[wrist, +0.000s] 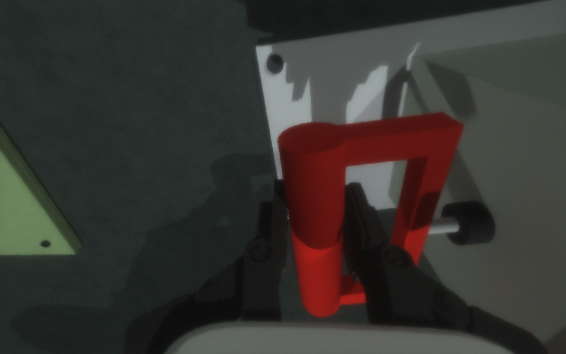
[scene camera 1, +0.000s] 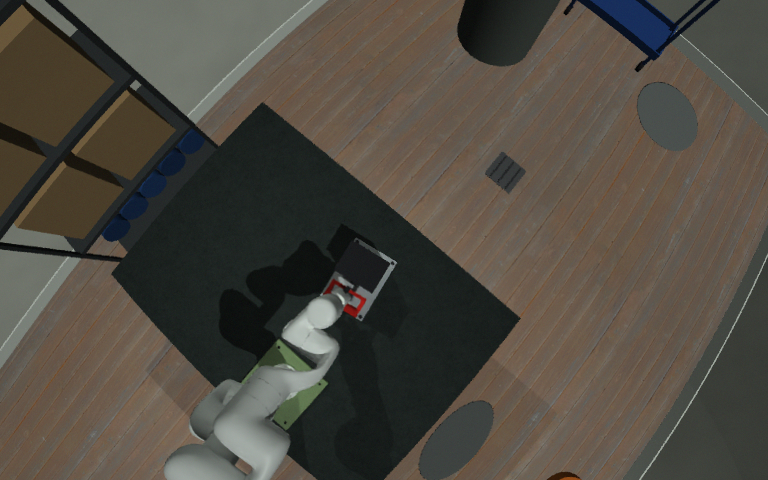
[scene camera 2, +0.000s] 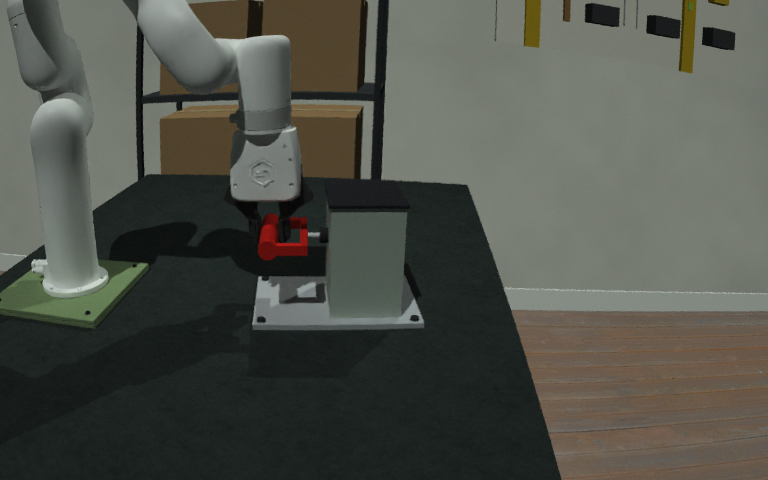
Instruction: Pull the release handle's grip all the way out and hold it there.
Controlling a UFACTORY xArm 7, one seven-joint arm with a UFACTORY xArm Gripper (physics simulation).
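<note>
The red release handle [scene camera 1: 353,310] [scene camera 2: 291,249] [wrist: 400,137] is a rectangular frame with a thick round grip [scene camera 2: 267,240] [wrist: 316,200] on the side away from the box. A short metal rod [scene camera 2: 313,234] [wrist: 443,225] joins it to a black collar [scene camera 2: 323,235] [wrist: 470,223] on the pale grey-green box [scene camera 2: 368,263] [wrist: 520,175]. A short length of rod shows. My gripper [scene camera 2: 269,233] [wrist: 313,200] points down and is shut on the grip, one finger on its outer side, the other inside the frame. In scene camera 1 the arm partly hides the fingers.
The box stands on a light base plate [scene camera 1: 389,272] [scene camera 2: 339,326] [wrist: 272,95] on a dark mat [scene camera 1: 186,226] [scene camera 2: 453,396]. The arm's green mounting plate [scene camera 1: 305,399] [scene camera 2: 116,291] [wrist: 30,215] lies on the arm side. A shelf rack [scene camera 2: 380,113] stands behind.
</note>
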